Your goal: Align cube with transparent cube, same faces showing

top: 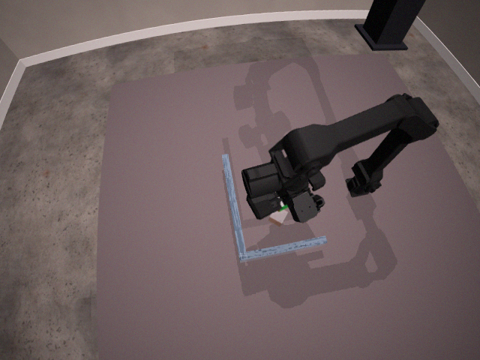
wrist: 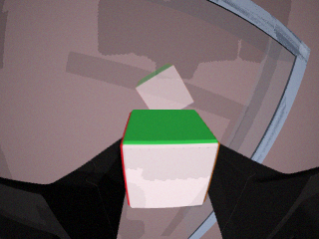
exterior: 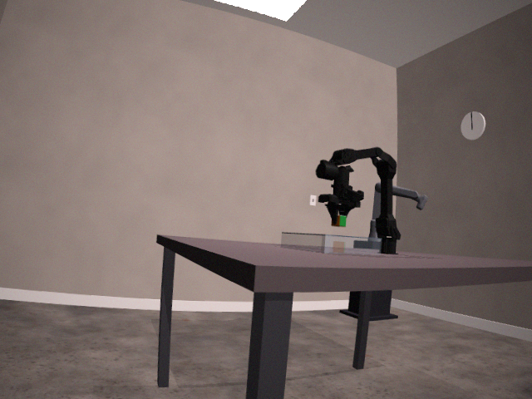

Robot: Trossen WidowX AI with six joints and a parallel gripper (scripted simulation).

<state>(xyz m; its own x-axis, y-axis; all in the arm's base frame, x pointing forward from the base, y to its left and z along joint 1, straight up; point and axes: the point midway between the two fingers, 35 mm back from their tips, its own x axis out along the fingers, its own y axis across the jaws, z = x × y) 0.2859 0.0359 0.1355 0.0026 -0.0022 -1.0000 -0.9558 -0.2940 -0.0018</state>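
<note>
Right now the transparent cube is 2 cm to the left of my hand and 12 cm below it.
</note>
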